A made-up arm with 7 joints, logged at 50 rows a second.
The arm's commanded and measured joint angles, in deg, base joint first. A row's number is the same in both.
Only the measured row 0 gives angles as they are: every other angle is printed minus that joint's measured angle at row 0.
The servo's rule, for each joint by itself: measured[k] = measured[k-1] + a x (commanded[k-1-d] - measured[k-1]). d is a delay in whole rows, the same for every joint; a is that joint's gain. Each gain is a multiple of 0.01, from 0.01 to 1. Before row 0 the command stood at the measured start. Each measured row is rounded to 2 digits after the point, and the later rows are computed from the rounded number. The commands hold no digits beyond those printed.
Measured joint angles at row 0:
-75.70 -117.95 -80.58 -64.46 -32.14 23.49 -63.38
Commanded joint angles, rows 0 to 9:
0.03 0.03 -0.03 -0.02 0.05 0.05 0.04
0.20 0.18 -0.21 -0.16 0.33 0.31 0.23
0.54 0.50 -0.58 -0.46 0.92 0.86 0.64
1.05 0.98 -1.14 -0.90 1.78 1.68 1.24
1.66 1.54 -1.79 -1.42 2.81 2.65 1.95
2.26 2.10 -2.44 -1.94 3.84 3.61 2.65
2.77 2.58 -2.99 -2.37 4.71 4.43 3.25
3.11 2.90 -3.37 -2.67 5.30 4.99 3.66
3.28 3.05 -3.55 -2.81 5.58 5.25 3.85
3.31 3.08 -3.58 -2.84 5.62 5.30 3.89
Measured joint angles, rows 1 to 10:
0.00 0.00 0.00 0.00 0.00 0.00 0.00
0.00 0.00 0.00 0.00 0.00 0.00 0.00
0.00 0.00 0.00 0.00 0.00 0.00 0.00
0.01 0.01 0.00 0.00 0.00 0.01 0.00
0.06 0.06 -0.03 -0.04 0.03 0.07 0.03
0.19 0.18 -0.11 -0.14 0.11 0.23 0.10
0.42 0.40 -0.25 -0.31 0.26 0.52 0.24
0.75 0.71 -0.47 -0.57 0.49 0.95 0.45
1.16 1.09 -0.75 -0.89 0.79 1.48 0.71
1.59 1.49 -1.06 -1.23 1.14 2.07 1.01
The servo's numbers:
d 3
a 0.27 0.27 0.14 0.23 0.09 0.20 0.12

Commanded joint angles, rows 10 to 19:
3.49 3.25 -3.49 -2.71 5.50 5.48 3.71
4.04 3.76 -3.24 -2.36 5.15 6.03 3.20
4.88 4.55 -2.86 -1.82 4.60 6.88 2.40
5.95 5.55 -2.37 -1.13 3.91 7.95 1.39
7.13 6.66 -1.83 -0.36 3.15 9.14 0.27
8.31 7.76 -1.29 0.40 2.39 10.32 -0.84
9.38 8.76 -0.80 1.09 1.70 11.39 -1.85
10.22 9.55 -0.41 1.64 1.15 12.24 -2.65
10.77 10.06 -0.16 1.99 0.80 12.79 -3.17
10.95 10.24 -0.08 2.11 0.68 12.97 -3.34
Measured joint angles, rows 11 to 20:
2.00 1.87 -1.38 -1.56 1.51 2.65 1.33
2.35 2.19 -1.68 -1.85 1.88 3.17 1.63
2.61 2.43 -1.95 -2.08 2.22 3.60 1.90
2.85 2.65 -2.17 -2.22 2.52 3.98 2.12
3.17 2.95 -2.32 -2.25 2.76 4.39 2.25
3.63 3.38 -2.40 -2.15 2.93 4.89 2.27
4.26 3.97 -2.40 -1.92 3.02 5.50 2.16
5.03 4.70 -2.32 -1.56 3.03 6.23 1.93
5.92 5.53 -2.18 -1.11 2.97 7.05 1.60
6.85 6.40 -1.99 -0.60 2.86 7.92 1.19

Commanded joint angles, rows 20 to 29:
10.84 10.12 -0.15 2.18 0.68 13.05 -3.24
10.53 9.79 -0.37 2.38 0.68 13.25 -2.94
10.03 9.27 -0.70 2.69 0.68 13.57 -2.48
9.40 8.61 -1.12 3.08 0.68 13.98 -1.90
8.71 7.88 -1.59 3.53 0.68 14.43 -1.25
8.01 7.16 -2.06 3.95 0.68 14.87 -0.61
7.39 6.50 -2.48 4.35 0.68 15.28 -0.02
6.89 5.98 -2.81 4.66 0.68 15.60 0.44
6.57 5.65 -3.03 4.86 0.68 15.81 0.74
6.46 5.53 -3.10 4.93 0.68 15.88 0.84
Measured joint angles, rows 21 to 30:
7.76 7.25 -1.77 -0.08 2.71 8.78 0.73
8.57 8.01 -1.54 0.40 2.54 9.58 0.26
9.21 8.61 -1.34 0.79 2.37 10.26 -0.17
9.65 9.02 -1.17 1.11 2.22 10.82 -0.54
9.89 9.23 -1.06 1.40 2.08 11.31 -0.83
9.93 9.24 -1.01 1.70 1.95 11.76 -1.03
9.79 9.07 -1.03 2.02 1.84 12.20 -1.13
9.50 8.75 -1.11 2.37 1.74 12.65 -1.14
9.10 8.32 -1.24 2.73 1.64 13.09 -1.08
8.64 7.83 -1.41 3.10 1.55 13.53 -0.95

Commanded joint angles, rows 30 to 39:
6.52 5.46 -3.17 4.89 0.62 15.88 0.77
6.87 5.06 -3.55 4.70 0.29 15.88 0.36
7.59 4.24 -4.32 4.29 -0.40 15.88 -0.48
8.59 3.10 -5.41 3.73 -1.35 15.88 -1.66
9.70 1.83 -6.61 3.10 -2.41 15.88 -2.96
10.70 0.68 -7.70 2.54 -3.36 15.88 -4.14
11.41 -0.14 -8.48 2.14 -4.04 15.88 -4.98
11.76 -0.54 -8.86 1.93 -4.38 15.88 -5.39
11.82 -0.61 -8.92 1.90 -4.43 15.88 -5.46
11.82 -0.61 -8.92 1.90 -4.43 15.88 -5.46
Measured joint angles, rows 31 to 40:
8.17 7.33 -1.61 3.46 1.47 13.94 -0.78
7.74 6.88 -1.81 3.78 1.40 14.31 -0.60
7.39 6.52 -1.99 4.04 1.34 14.62 -0.43
7.16 6.23 -2.16 4.24 1.28 14.87 -0.29
7.08 5.91 -2.35 4.35 1.19 15.07 -0.21
7.22 5.46 -2.63 4.34 1.05 15.23 -0.24
7.59 4.82 -3.02 4.20 0.83 15.36 -0.41
8.16 4.01 -3.52 3.95 0.54 15.46 -0.72
8.85 3.11 -4.11 3.63 0.19 15.54 -1.13
9.54 2.23 -4.72 3.29 -0.19 15.61 -1.59

